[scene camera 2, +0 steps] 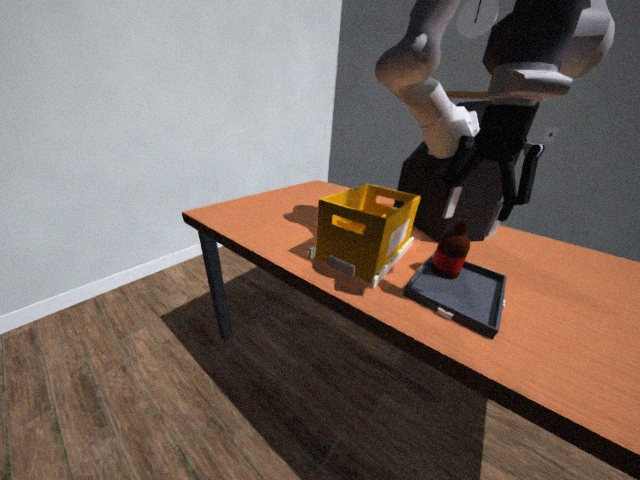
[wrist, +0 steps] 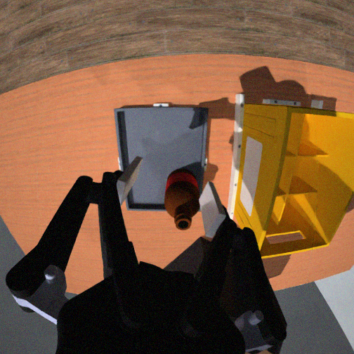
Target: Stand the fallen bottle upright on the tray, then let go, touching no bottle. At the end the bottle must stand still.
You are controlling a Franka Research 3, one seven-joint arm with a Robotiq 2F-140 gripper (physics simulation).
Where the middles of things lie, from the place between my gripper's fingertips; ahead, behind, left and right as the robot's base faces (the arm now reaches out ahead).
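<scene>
I see the pale rail (wrist: 239, 97), which is 170 mm below my hand, 80 mm behind it and 130 mm to the right of it. The brown bottle (scene camera 2: 453, 247) is 100 mm below my hand, and it is also 90 mm behind my hand and 10 mm to the left of it.
</scene>
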